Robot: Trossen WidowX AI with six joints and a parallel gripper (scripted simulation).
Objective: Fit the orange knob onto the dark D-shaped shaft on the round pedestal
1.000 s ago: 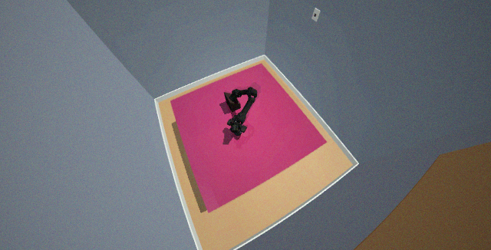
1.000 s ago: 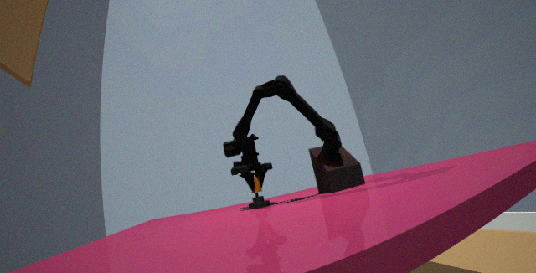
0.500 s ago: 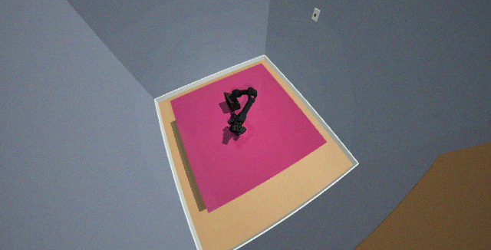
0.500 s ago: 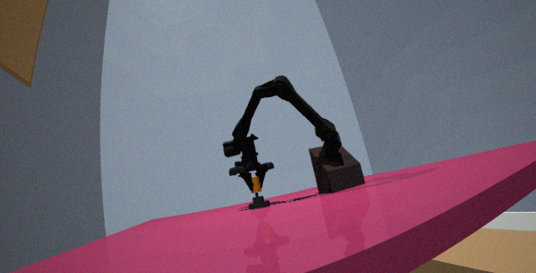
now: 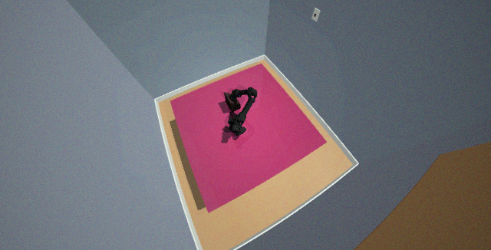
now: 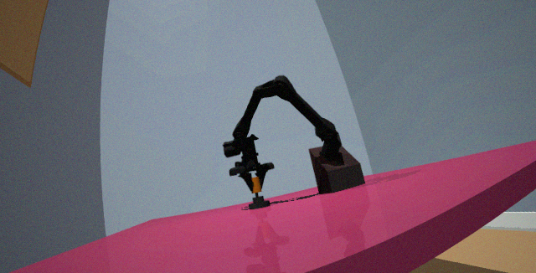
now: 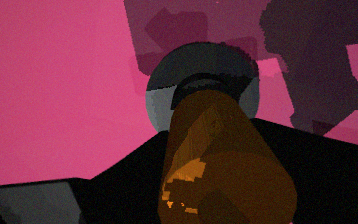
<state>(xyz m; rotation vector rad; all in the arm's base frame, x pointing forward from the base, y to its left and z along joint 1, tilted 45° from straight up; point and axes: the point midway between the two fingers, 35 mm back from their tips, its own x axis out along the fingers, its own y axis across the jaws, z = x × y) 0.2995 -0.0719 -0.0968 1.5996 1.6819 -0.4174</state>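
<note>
The orange knob lies 20 mm above my gripper tip. The rest, counted from my gripper tip: dark shaft (40 mm below).
</note>
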